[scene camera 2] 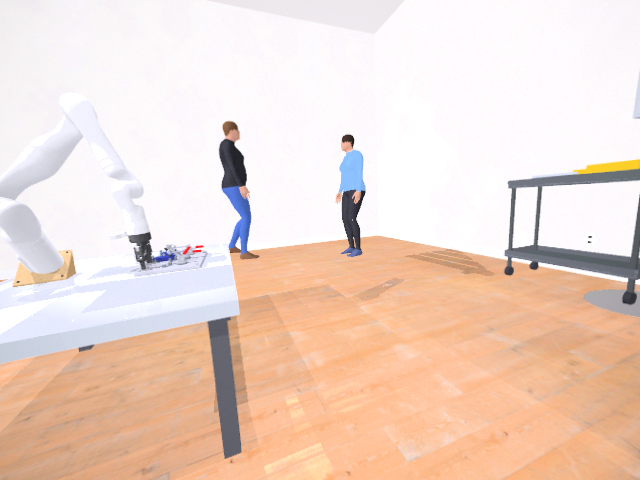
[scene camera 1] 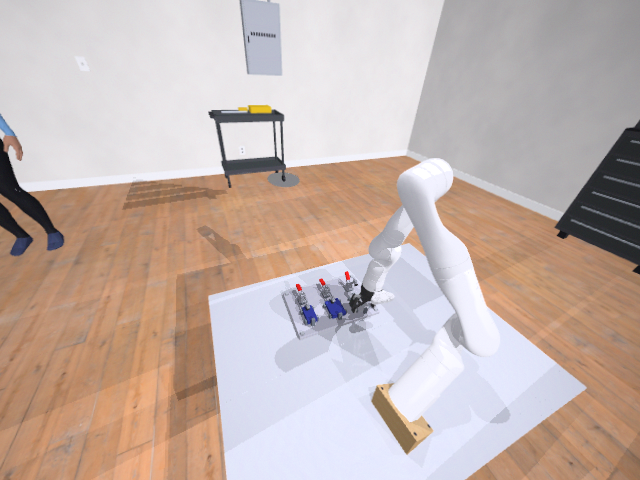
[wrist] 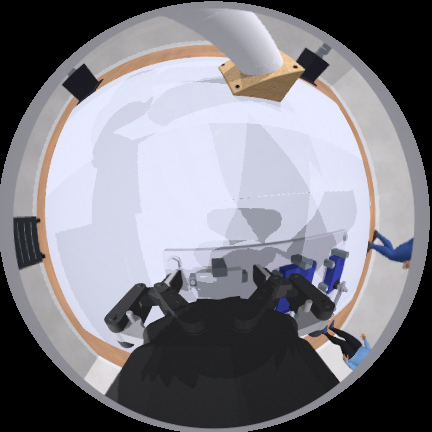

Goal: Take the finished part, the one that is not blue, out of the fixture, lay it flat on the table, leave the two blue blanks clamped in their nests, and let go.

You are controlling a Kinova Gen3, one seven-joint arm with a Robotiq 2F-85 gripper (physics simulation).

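Pixels of known places: gripper, fingertip midpoint: (scene camera 2: 147,267) (scene camera 1: 363,309) (wrist: 216,275); arm's base, link origin: (scene camera 2: 48,264) (scene camera 1: 401,404) (wrist: 259,62).
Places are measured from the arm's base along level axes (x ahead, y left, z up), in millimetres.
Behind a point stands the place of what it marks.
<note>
The finished part (wrist: 227,286) {z -31, x 350, y -130 mm}, a pale plate, lies in the fixture's end nest, between my fingertips in the wrist view. My gripper (scene camera 1: 357,305) {z -43, x 340, y -139 mm} (scene camera 2: 143,264) {z -43, x 340, y -139 mm} (wrist: 216,275) {z -43, x 340, y -139 mm} is open, pointing down low over that nest, one finger on each side of the part. The gripper body hides the part's rear in the wrist view. One blue blank (scene camera 1: 334,308) {z -25, x 388, y -27 mm} (wrist: 306,274) {z -26, x 372, y -19 mm} sits in the middle nest, close beside my right finger in the wrist view. The other blue blank (scene camera 1: 309,314) {z -21, x 406, y 78 mm} (wrist: 334,273) {z -21, x 404, y 59 mm} sits in the far nest. The fixture (scene camera 1: 295,322) {z -47, x 416, y 133 mm} (wrist: 325,243) {z -47, x 350, y 52 mm} lies on the table (scene camera 1: 289,413) {z -62, x 153, y 277 mm} (scene camera 2: 118,302) {z -62, x 312, y -513 mm} (wrist: 175,175) {z -62, x 213, y -169 mm}.
Red-tipped clamp handles (scene camera 1: 298,287) (scene camera 2: 187,250) stand along the fixture's back. The wooden arm base (scene camera 1: 391,413) {z 13, x -6, y 47 mm} (scene camera 2: 49,274) {z -36, x 11, y -39 mm} (wrist: 257,89) {z -40, x 62, y -17 mm} stands on the table. A dark cart (scene camera 1: 253,117) (scene camera 2: 573,261) stands beyond it. Two people (scene camera 2: 233,165) (scene camera 2: 352,173) stand on the floor away from the table.
</note>
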